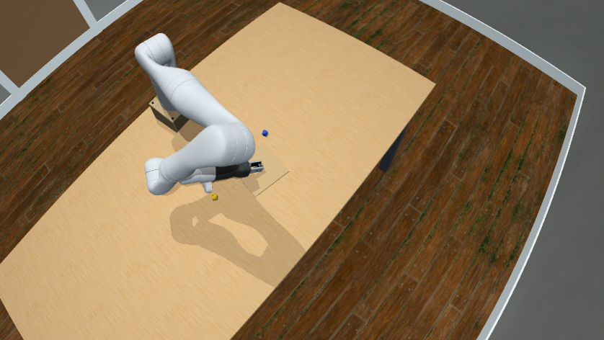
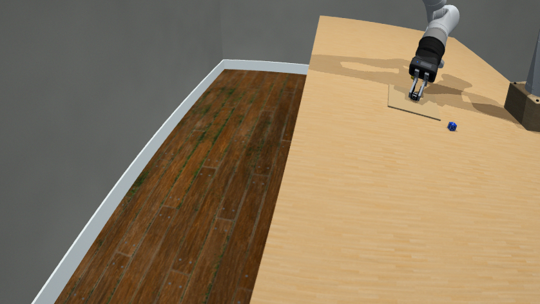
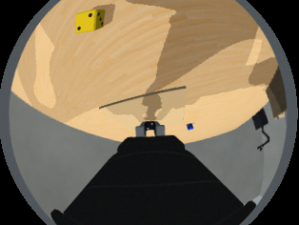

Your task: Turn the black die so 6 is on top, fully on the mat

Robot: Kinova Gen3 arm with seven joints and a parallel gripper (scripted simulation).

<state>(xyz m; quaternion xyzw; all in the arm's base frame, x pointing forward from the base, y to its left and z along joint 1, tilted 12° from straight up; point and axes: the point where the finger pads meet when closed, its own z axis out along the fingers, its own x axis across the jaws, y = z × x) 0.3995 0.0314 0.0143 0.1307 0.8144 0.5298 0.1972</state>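
Now: hand 10 mm to the right of the black die and 10 mm above it. From my hand the other things lie so: blue die 120 mm to the left, 80 mm behind, 20 mm below; then tan mat 20 mm below, 10 mm to the left; then yellow die 160 mm to the right, 40 mm behind, 20 mm below.
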